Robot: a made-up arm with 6 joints. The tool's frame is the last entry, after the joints.
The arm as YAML. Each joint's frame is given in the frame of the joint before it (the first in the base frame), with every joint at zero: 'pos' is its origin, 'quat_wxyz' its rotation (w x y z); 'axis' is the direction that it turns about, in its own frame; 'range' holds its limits. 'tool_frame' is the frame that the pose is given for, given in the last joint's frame.
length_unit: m
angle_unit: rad
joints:
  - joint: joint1
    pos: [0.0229, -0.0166, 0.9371]
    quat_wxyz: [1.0, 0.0, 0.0, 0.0]
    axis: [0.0, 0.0, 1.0]
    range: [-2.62, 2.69]
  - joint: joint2
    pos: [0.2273, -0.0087, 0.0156]
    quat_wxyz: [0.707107, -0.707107, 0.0, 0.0]
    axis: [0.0, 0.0, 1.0]
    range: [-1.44, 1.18]
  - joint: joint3
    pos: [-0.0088, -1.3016, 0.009]
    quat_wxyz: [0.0, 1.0, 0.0, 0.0]
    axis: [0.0, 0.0, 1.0]
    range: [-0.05, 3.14]
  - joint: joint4
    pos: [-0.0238, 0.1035, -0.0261]
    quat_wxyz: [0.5, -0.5, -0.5, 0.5]
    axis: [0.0, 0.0, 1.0]
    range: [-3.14, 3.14]
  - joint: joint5
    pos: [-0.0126, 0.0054, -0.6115]
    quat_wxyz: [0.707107, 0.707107, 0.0, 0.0]
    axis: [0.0, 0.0, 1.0]
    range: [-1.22, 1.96]
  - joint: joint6
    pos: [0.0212, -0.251, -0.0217]
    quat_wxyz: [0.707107, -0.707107, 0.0, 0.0]
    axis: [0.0, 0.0, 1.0]
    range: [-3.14, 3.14]
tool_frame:
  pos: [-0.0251, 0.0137, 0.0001]
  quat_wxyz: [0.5, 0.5, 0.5, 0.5]
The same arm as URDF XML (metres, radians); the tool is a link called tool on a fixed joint. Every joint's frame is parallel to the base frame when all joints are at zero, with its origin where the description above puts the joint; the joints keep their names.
<robot name="arm">
  <link name="base_link"/>
  <link name="link1"/>
  <link name="link2"/>
  <link name="link3"/>
  <link name="link4"/>
  <link name="link5"/>
  <link name="link6"/>
  <link name="tool"/>
  <joint name="joint1" type="revolute">
    <parent link="base_link"/>
    <child link="link1"/>
    <origin xyz="0.0229 -0.0166 0.9371" rpy="0.0000 0.0000 0.0000"/>
    <axis xyz="0 0 1"/>
    <limit lower="-2.6200" upper="2.6900"/>
  </joint>
  <joint name="joint2" type="revolute">
    <parent link="link1"/>
    <child link="link2"/>
    <origin xyz="0.2273 -0.0087 0.0156" rpy="0.0000 0.0000 0.0000"/>
    <axis xyz="0 1 0"/>
    <limit lower="-1.4400" upper="1.1800"/>
  </joint>
  <joint name="joint3" type="revolute">
    <parent link="link2"/>
    <child link="link3"/>
    <origin xyz="-0.0088 0.0090 1.3016" rpy="0.0000 0.0000 0.0000"/>
    <axis xyz="0 -1 0"/>
    <limit lower="-0.0500" upper="3.1400"/>
  </joint>
  <joint name="joint4" type="revolute">
    <parent link="link3"/>
    <child link="link4"/>
    <origin xyz="-0.0238 0.0261 0.1035" rpy="0.0000 0.0000 0.0000"/>
    <axis xyz="-1 0 0"/>
    <limit lower="-3.1400" upper="3.1400"/>
  </joint>
  <joint name="joint5" type="revolute">
    <parent link="link4"/>
    <child link="link5"/>
    <origin xyz="0.6115 0.0054 -0.0126" rpy="0.0000 0.0000 0.0000"/>
    <axis xyz="0 -1 0"/>
    <limit lower="-1.2200" upper="1.9600"/>
  </joint>
  <joint name="joint6" type="revolute">
    <parent link="link5"/>
    <child link="link6"/>
    <origin xyz="0.2510 0.0217 0.0212" rpy="0.0000 0.0000 0.0000"/>
    <axis xyz="-1 0 0"/>
    <limit lower="-3.1400" upper="3.1400"/>
  </joint>
  <joint name="tool_joint" type="fixed">
    <parent link="link6"/>
    <child link="tool"/>
    <origin xyz="-0.0001 0.0137 -0.0251" rpy="0.0000 0.0000 1.5708"/>
  </joint>
</robot>

